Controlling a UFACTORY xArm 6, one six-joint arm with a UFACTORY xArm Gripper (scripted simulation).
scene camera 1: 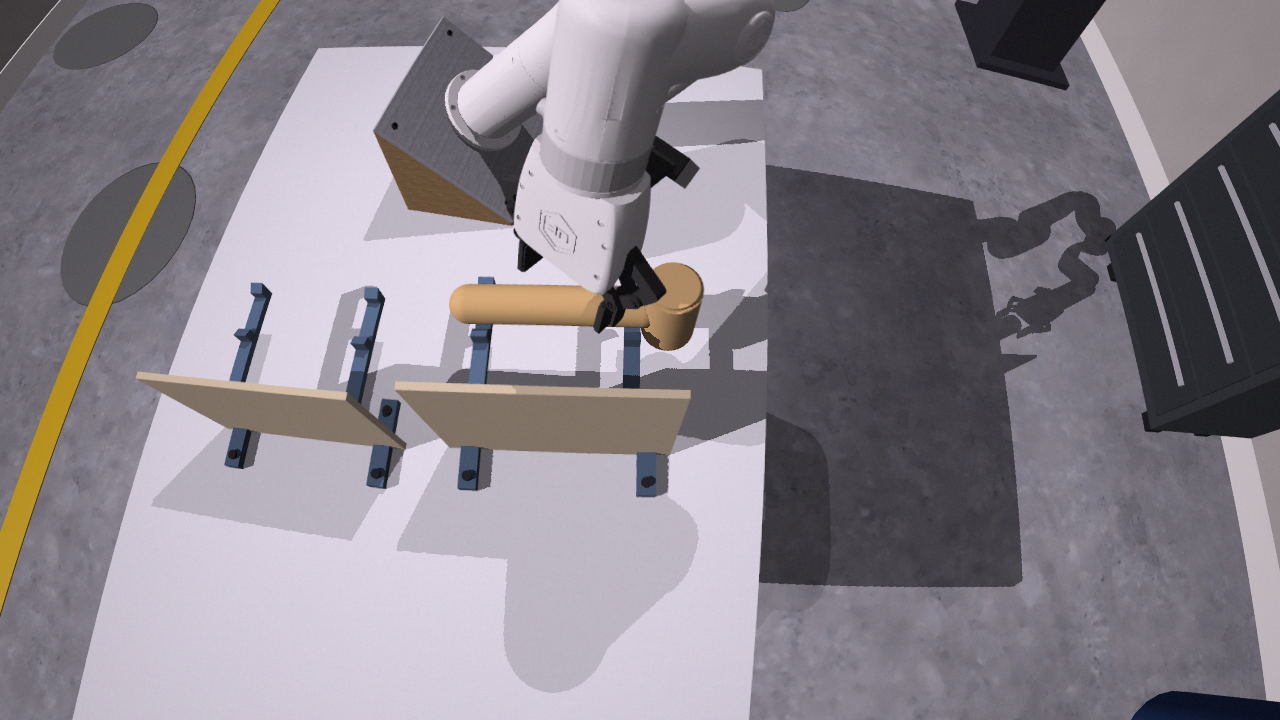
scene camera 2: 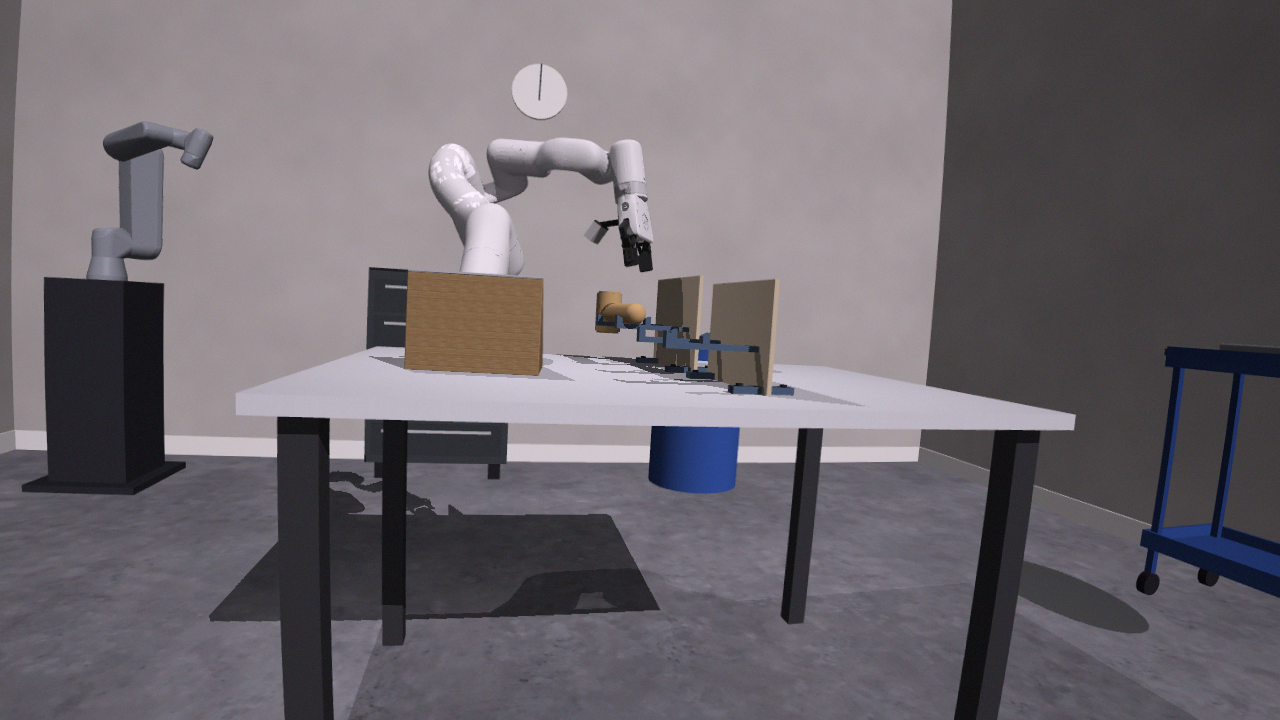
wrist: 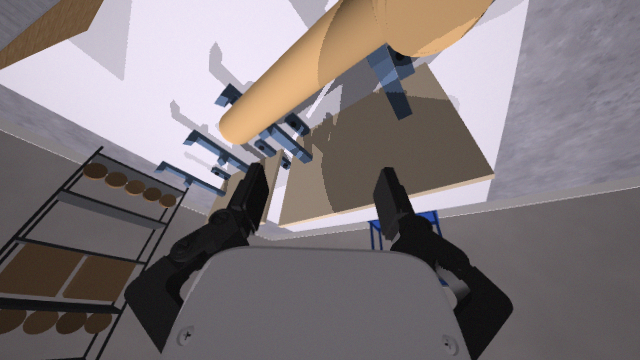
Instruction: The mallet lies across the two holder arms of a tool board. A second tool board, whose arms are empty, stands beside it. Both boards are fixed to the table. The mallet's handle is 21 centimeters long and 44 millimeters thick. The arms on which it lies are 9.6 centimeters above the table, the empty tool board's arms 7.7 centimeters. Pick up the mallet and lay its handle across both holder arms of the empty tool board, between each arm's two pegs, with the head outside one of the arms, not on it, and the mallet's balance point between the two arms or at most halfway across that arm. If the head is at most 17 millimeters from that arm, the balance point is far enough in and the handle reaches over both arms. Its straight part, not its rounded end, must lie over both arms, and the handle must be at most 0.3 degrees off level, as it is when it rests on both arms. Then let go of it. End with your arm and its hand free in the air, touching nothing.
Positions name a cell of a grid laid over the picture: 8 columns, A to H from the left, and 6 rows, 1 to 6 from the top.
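My gripper (scene camera 1: D3) is visible to me, and I find it again in scene camera 2 (scene camera 2: D3) and in the wrist view (wrist: E3). A tan mallet (scene camera 1: D3) is here too, and both scene camera 2 (scene camera 2: D3) and the wrist view (wrist: E1) show it. I also see a tool board (scene camera 1: E4) and another tool board (scene camera 1: C4).
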